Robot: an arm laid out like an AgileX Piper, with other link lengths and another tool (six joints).
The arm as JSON. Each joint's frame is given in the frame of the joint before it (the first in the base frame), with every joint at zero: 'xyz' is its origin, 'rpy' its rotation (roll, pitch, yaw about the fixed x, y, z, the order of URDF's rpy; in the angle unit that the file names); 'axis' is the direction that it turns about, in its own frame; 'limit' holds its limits. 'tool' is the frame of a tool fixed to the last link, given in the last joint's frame.
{
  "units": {
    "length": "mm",
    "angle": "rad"
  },
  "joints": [
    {
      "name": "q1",
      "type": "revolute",
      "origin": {
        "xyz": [
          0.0,
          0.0,
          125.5
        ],
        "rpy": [
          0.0,
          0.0,
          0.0
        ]
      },
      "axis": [
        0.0,
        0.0,
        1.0
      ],
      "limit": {
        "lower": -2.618,
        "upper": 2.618
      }
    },
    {
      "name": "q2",
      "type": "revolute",
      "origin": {
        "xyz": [
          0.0,
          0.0,
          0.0
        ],
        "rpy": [
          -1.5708,
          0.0,
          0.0
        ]
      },
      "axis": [
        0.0,
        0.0,
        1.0
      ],
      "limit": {
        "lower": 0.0,
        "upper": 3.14
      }
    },
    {
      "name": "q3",
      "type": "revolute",
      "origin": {
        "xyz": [
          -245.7,
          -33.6,
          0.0
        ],
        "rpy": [
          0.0,
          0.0,
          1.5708
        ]
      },
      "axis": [
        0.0,
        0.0,
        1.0
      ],
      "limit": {
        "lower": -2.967,
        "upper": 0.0
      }
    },
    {
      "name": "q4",
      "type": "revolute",
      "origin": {
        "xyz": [
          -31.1,
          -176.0,
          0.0
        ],
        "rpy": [
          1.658,
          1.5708,
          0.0
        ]
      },
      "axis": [
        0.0,
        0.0,
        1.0
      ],
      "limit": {
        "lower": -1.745,
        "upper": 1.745
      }
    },
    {
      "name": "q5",
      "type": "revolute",
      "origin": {
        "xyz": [
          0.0,
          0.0,
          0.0
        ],
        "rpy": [
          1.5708,
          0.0,
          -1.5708
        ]
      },
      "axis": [
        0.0,
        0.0,
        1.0
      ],
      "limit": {
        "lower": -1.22,
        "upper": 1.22
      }
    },
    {
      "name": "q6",
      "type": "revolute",
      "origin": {
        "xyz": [
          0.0,
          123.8,
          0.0
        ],
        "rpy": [
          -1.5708,
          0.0,
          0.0
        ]
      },
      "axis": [
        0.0,
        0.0,
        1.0
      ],
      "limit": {
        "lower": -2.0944,
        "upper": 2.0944
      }
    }
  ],
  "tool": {
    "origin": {
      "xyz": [
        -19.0,
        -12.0,
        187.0
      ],
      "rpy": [
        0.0,
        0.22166,
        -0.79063
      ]
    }
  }
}
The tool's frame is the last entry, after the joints.
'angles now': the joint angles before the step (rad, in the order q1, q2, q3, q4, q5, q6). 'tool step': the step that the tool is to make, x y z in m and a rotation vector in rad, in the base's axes. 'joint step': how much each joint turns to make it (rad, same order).
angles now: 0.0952, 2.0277, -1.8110, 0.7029, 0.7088, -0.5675
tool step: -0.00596, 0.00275, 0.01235, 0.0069, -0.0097, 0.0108
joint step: 0.0001, -0.0301, 0.0000, 0.0000, 0.0224, 0.0062
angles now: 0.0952, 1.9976, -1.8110, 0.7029, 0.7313, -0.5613
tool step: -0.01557, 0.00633, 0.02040, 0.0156, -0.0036, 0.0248
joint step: 0.0000, -0.0563, 0.0001, -0.0007, 0.0557, 0.0194
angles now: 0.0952, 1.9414, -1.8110, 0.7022, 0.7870, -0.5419
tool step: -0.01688, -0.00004, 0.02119, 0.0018, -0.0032, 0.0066
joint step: 0.0000, -0.0699, 0.0001, -0.0334, 0.0557, 0.0508
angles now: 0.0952, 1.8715, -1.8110, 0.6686, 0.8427, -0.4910
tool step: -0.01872, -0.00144, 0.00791, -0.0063, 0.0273, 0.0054
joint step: 0.0000, -0.0502, 0.0003, -0.0389, 0.0653, 0.0554
